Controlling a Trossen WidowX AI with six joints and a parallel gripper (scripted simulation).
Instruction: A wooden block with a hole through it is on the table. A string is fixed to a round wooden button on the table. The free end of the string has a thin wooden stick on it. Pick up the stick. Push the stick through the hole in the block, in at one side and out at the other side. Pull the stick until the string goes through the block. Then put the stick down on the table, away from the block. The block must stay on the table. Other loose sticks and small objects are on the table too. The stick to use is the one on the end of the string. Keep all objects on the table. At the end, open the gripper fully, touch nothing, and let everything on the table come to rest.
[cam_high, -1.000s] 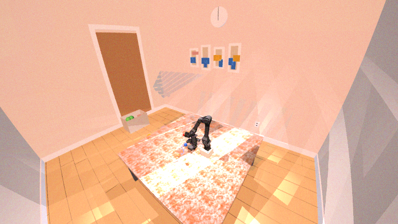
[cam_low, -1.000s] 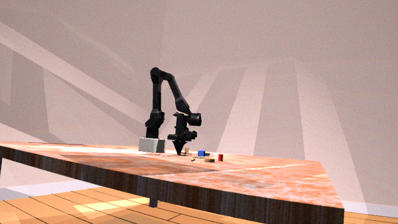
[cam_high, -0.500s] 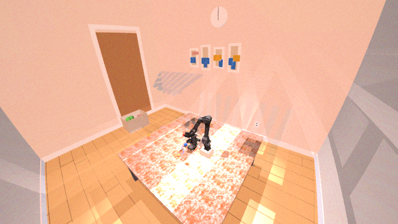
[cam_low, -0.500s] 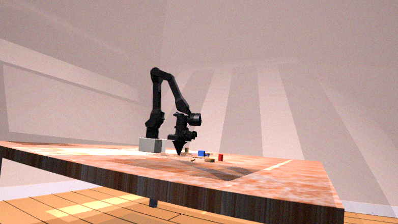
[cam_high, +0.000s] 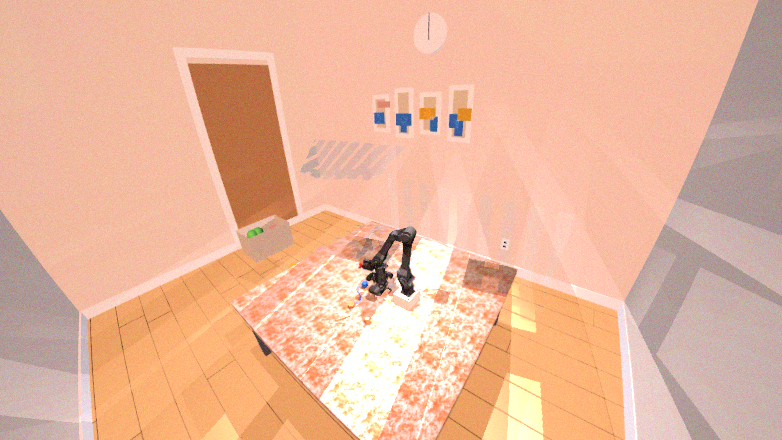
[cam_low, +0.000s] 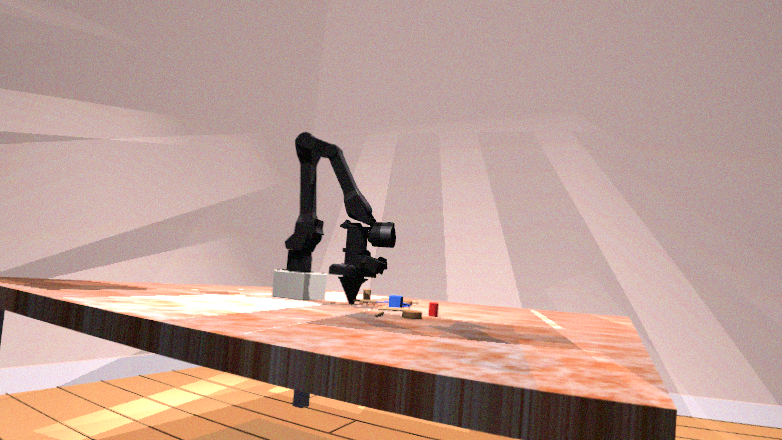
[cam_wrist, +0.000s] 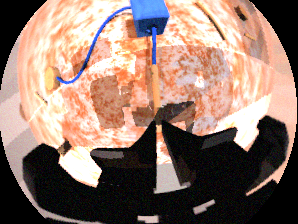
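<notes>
Now: gripper tip 50 mm short of the thin wooden stick, 10 mm to the right of it and 10 mm below it. From my gripper tip the other things lie so: red cylinder 290 mm ahead, 90 mm to the right, 10 mm above; round button 180 mm to the left, 60 mm ahead, 10 mm above; tan block 210 mm to the left, 100 mm behind, 20 mm above.
</notes>
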